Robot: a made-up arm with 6 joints. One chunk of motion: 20 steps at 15 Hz.
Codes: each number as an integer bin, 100 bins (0 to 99) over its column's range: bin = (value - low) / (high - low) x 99, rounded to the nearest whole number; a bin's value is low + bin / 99 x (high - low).
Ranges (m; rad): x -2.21..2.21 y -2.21..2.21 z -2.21..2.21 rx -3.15..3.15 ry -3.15..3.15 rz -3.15..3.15
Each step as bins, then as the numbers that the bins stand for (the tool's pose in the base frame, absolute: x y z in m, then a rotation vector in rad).
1 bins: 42 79 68 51 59 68
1 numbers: -0.3348 1.3171 0.8260 0.0955 0.6045 1.1773
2 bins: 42 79 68 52 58 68
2 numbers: -0.3348 1.3171 0.8260 0.1591 0.5409 1.1773
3 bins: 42 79 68 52 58 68
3 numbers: -0.3348 1.3171 0.8260 0.1591 0.5409 1.1773
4 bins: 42 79 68 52 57 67
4 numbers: -0.3348 1.3171 0.8260 0.1591 0.4773 1.1136
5 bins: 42 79 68 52 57 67
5 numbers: -0.3348 1.3171 0.8260 0.1591 0.4773 1.1136
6 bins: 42 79 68 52 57 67
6 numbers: -0.3348 1.3171 0.8260 0.1591 0.4773 1.1136
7 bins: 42 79 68 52 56 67
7 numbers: -0.3348 1.3171 0.8260 0.1591 0.4136 1.1136
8 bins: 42 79 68 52 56 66
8 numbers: -0.3348 1.3171 0.8260 0.1591 0.4136 1.0500
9 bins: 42 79 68 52 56 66
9 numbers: -0.3348 1.3171 0.8260 0.1591 0.4136 1.0500
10 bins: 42 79 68 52 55 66
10 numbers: -0.3348 1.3171 0.8260 0.1591 0.3500 1.0500
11 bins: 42 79 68 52 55 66
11 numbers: -0.3348 1.3171 0.8260 0.1591 0.3500 1.0500
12 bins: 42 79 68 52 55 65
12 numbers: -0.3348 1.3171 0.8260 0.1591 0.3500 0.9864
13 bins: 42 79 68 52 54 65
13 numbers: -0.3348 1.3171 0.8260 0.1591 0.2864 0.9864
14 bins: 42 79 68 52 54 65
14 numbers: -0.3348 1.3171 0.8260 0.1591 0.2864 0.9864
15 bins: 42 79 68 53 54 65
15 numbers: -0.3348 1.3171 0.8260 0.2227 0.2864 0.9864
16 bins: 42 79 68 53 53 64
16 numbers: -0.3348 1.3171 0.8260 0.2227 0.2227 0.9227
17 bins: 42 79 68 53 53 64
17 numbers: -0.3348 1.3171 0.8260 0.2227 0.2227 0.9227
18 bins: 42 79 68 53 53 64
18 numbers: -0.3348 1.3171 0.8260 0.2227 0.2227 0.9227
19 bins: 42 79 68 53 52 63
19 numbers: -0.3348 1.3171 0.8260 0.2227 0.1591 0.8591
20 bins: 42 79 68 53 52 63
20 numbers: -0.3348 1.3171 0.8260 0.2227 0.1591 0.8591
